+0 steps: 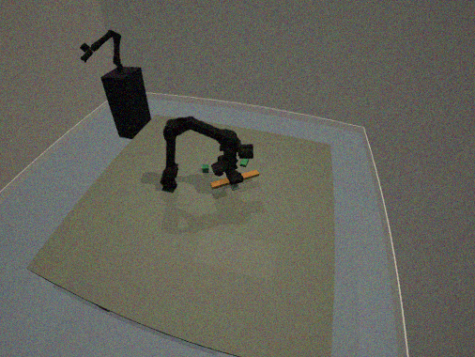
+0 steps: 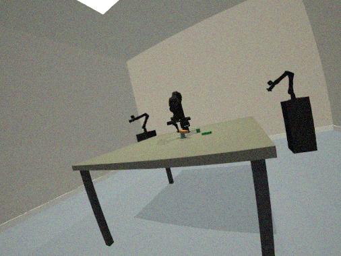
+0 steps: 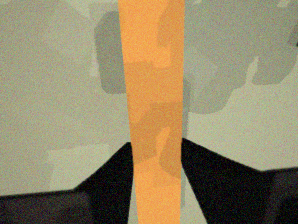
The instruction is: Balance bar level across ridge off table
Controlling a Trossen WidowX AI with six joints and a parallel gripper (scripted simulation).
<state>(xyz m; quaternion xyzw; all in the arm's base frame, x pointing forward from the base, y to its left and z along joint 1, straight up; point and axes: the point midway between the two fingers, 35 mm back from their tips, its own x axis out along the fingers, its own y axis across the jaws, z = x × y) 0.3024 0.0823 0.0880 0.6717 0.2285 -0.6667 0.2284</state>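
My gripper tip is now 2 cm to the right of the orange bar and 2 cm short of it.
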